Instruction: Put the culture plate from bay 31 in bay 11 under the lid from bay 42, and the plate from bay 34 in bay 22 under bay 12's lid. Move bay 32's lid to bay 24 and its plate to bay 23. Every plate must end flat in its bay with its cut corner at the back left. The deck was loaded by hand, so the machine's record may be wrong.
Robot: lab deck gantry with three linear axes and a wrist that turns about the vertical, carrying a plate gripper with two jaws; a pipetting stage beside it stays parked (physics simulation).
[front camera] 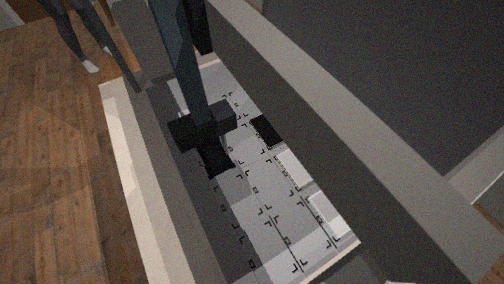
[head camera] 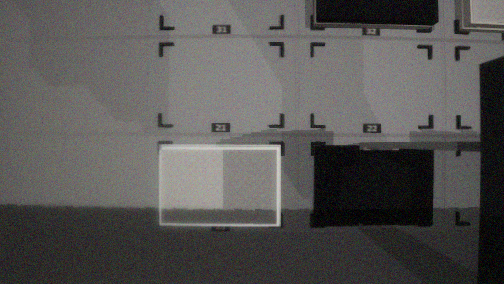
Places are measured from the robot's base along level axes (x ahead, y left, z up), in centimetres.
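Where they show: gripper, between the fingertips: (front camera: 213, 155) (head camera: 376, 185); robot's base, origin of its link: (front camera: 178, 115) (head camera: 161, 223).
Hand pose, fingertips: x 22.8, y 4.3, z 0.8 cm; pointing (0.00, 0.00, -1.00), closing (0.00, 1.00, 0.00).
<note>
Each offset is from my fingertips to the top centre of the thing.
My gripper (front camera: 212, 150) (head camera: 378, 186) is low over the black piece @(dx +0.0, dy +0.0, dz +0.0 cm) (front camera: 218, 162) (head camera: 350, 200) in bay 12, with a jaw along its back edge. Dark jaws on black hide whether it is open or shut. A clear, white-edged plate-shaped piece @(dx -16.4, dy +0.0, dz +0.6 cm) (head camera: 250, 185) lies in bay 11; the front view mostly hides it. A black-topped piece @(dx +0.0, dy +21.4, dz +0.9 cm) (front camera: 266, 131) (head camera: 375, 11) is in bay 32, its front right corner looking clipped in the head view. A pale plate @(dx +32.8, dy +21.4, dz +2.1 cm) (front camera: 327, 212) is in bay 34. Bays 21 and 22 show bare marks. Bays 42, 23 and 24 do not show in the head view.
A pale plate @(dx +16.4, dy +21.4, dz +0.6 cm) (front camera: 294, 169) (head camera: 487, 12) is in bay 33. The wide grey gantry beam (front camera: 300, 120) hides the back row in the front view. A raised pale wall (front camera: 117, 140) runs along the deck's left side in the front view. A person's legs (front camera: 75, 45) show beyond the deck.
</note>
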